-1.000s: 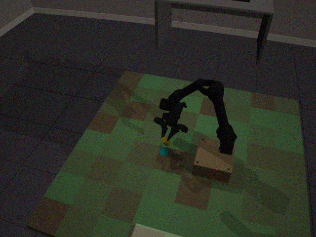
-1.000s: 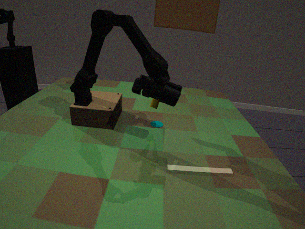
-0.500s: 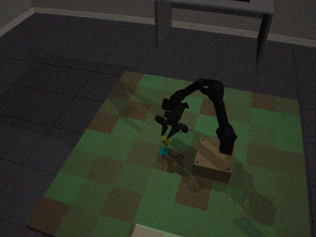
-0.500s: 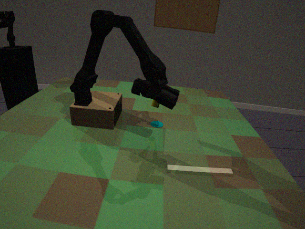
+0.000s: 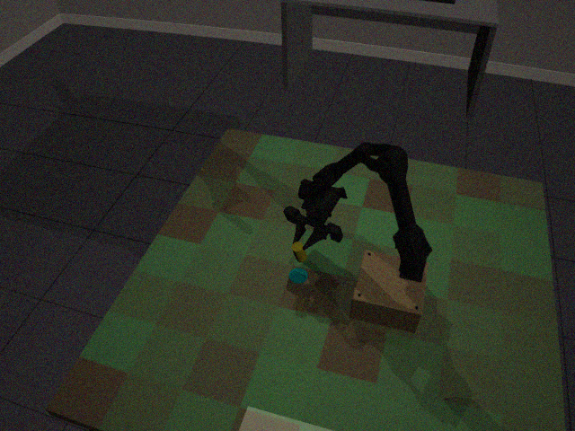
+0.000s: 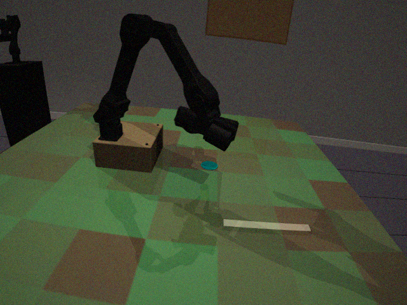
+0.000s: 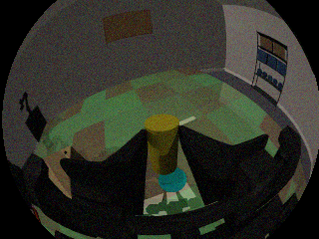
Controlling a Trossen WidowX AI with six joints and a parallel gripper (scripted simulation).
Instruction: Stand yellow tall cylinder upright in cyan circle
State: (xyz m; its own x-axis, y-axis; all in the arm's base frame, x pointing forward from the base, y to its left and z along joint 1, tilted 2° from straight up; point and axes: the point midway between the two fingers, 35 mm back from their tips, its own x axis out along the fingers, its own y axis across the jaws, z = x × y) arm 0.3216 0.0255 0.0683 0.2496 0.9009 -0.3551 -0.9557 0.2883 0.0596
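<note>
My gripper tip is now 10 mm to the left of the cyan circle and 150 mm above it. Round my gripper tip: yellow tall cylinder 20 mm below.
</note>
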